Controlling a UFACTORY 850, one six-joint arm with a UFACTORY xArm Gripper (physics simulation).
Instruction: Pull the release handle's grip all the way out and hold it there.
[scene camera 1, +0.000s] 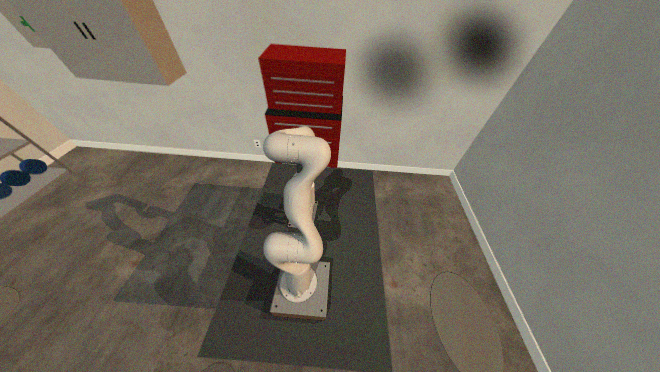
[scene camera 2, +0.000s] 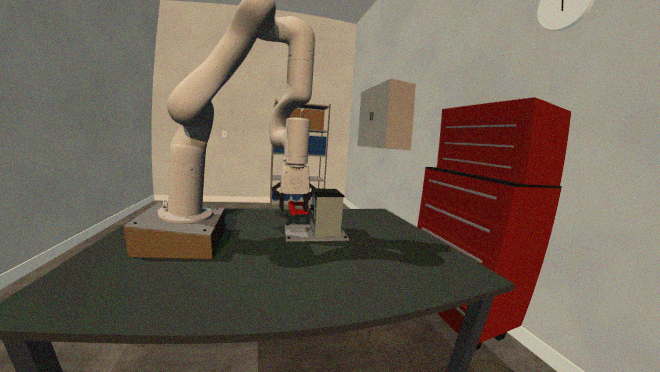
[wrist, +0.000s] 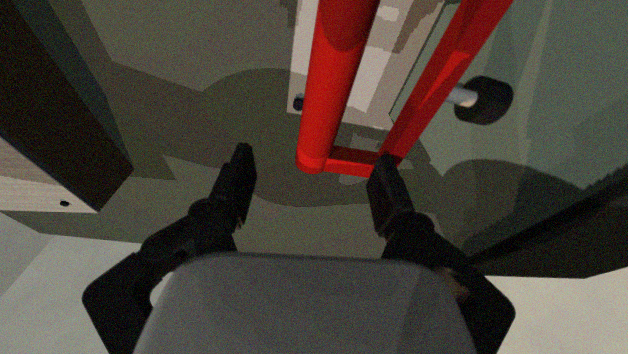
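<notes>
The release handle's grip is a red round bar (scene camera 2: 299, 209) (wrist: 332, 85), joined to a red frame (wrist: 430, 95). It stands out from the robot-facing side of a beige housing with a black top (scene camera 2: 328, 216), above a light base plate (scene camera 2: 297, 233) (wrist: 372, 85). My gripper (scene camera 2: 295, 207) (wrist: 314, 165) points down and is open, its fingers wide apart. In the wrist view the left fingertip is clear of the bar, and the right fingertip overlaps the frame's near corner. Contact cannot be told. The arm hides the gripper and handle in scene camera 1.
A black knob on a pale rod (wrist: 484, 100) is beside the red frame. The robot's base block (scene camera 2: 170, 242) (scene camera 1: 302, 308) stands on the dark table (scene camera 2: 250, 300) (scene camera 1: 350, 335). A red tool cabinet (scene camera 2: 480, 145) (scene camera 1: 305, 70) stands by the wall.
</notes>
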